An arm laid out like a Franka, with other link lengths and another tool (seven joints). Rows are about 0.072 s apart.
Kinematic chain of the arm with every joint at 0, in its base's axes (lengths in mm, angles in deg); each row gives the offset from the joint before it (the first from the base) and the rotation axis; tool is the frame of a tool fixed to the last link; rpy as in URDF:
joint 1: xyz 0 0 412.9 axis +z
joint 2: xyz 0 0 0 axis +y
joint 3: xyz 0 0 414 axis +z
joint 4: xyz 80.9 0 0 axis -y
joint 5: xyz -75.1 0 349.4 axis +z
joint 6: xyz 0 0 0 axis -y
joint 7: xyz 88.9 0 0 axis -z
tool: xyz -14 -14 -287.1 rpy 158.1 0 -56.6
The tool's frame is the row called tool.
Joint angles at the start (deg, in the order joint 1, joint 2, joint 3, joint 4, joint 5, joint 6, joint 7):
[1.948, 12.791, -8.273, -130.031, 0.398, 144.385, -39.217]
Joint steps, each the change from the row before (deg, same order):
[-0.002, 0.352, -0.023, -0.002, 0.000, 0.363, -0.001]
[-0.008, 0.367, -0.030, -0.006, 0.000, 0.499, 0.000]
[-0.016, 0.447, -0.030, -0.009, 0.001, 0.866, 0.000]
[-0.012, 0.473, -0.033, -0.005, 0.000, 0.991, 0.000]
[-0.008, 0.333, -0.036, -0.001, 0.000, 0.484, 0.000]
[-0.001, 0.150, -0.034, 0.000, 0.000, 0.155, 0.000]
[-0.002, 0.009, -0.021, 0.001, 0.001, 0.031, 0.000]
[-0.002, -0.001, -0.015, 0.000, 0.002, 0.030, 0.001]
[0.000, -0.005, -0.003, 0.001, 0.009, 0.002, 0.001]
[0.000, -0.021, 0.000, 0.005, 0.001, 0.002, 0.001]
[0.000, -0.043, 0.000, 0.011, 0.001, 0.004, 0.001]
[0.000, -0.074, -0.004, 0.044, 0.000, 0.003, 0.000]
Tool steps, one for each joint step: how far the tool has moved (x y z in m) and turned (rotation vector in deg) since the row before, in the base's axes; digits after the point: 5 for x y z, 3 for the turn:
[0.00093, -0.00045, -0.00265, -0.058, -0.007, -0.013]
[0.00150, -0.00064, -0.00258, -0.075, -0.123, -0.023]
[0.00306, -0.00091, -0.00273, -0.119, -0.405, -0.020]
[0.00361, -0.00097, -0.00272, -0.136, -0.507, -0.013]
[0.00148, -0.00070, -0.00226, -0.075, -0.147, -0.027]
[0.00034, -0.00043, -0.00112, -0.031, -0.004, -0.029]
[0.00011, -0.00024, -0.00001, -0.009, -0.023, -0.022]
[0.00012, -0.00018, 0.00007, -0.006, -0.031, -0.018]
[0.00003, -0.00002, 0.00006, 0.004, -0.009, -0.011]
[0.00011, 0.00000, 0.00023, 0.001, -0.028, -0.002]
[0.00023, -0.00001, 0.00048, 0.000, -0.058, -0.001]
[0.00059, -0.00007, 0.00098, -0.004, -0.121, -0.002]

